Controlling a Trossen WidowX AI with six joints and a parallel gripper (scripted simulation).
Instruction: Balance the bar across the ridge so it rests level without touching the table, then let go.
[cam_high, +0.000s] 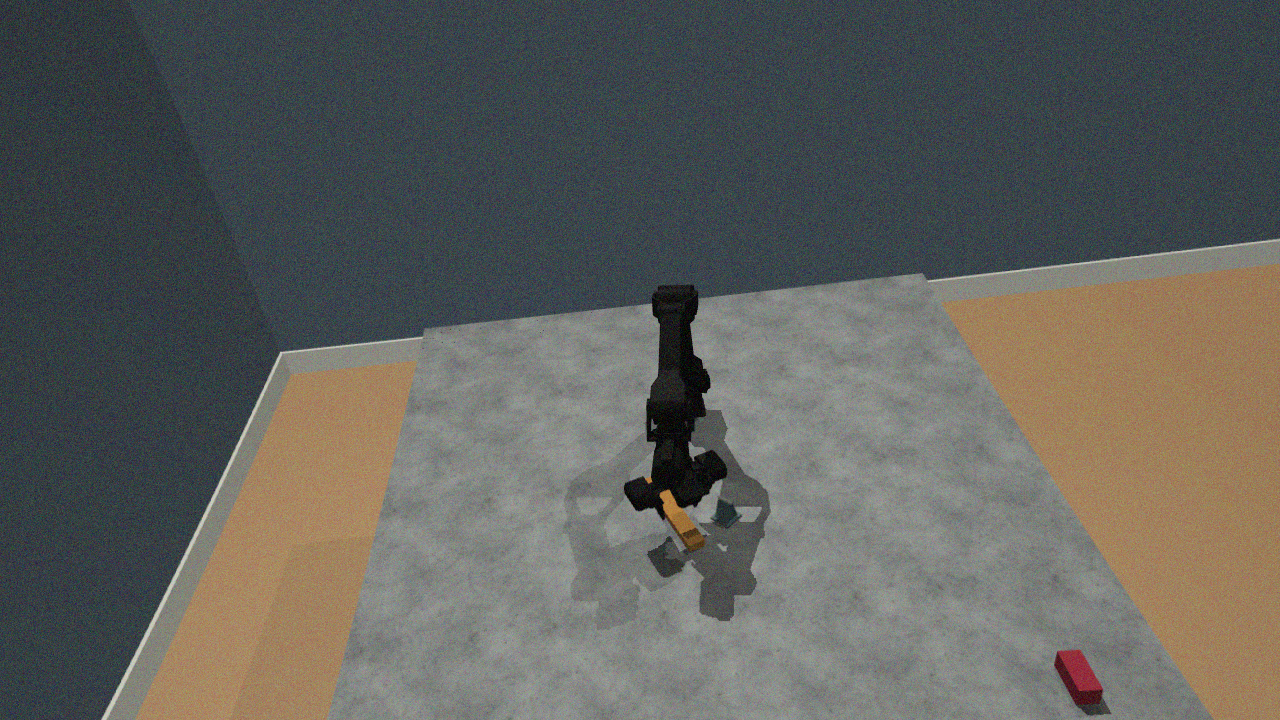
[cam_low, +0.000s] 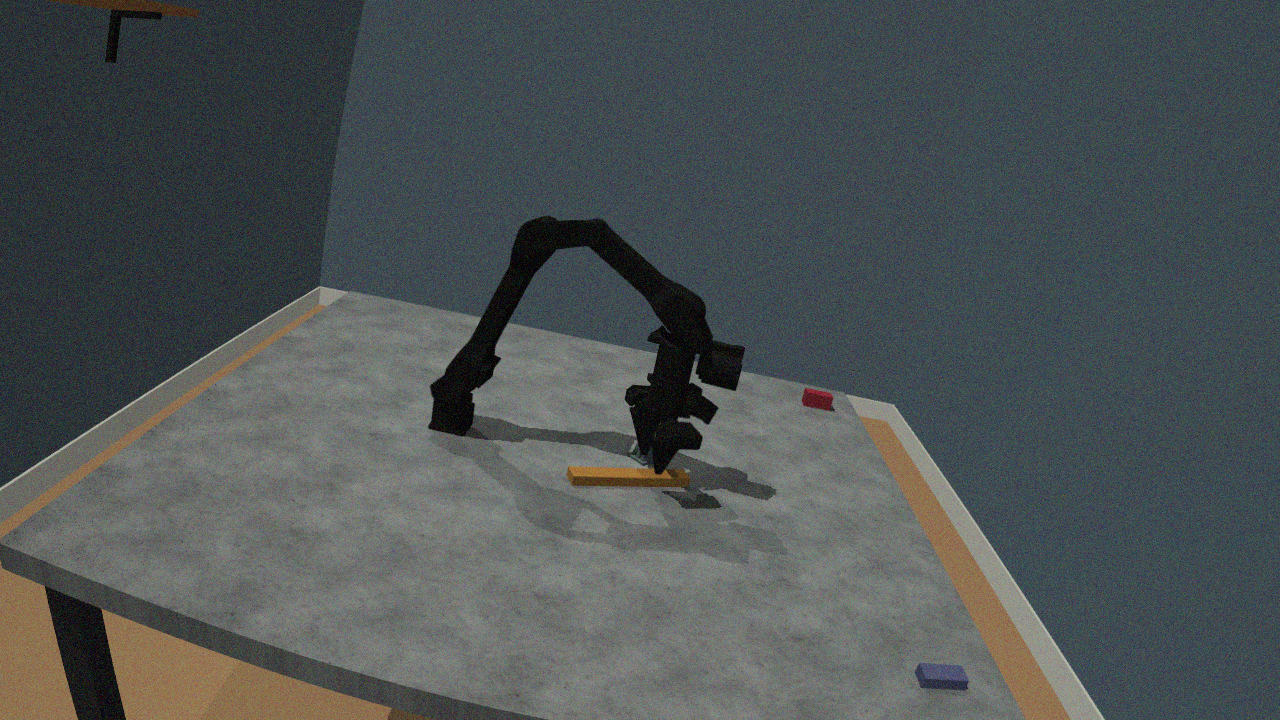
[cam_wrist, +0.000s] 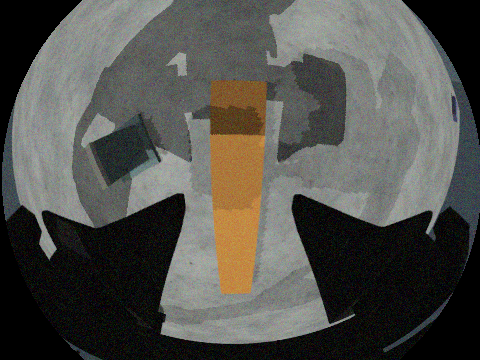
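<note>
The orange bar lies 30 mm below my gripper tip, 30 mm behind it and 10 mm to the right of it. From my gripper tip the other things lie so: red block 560 mm to the left, 400 mm ahead, 20 mm below; blue-grey block 440 mm to the right, 400 mm ahead, 30 mm below.
</note>
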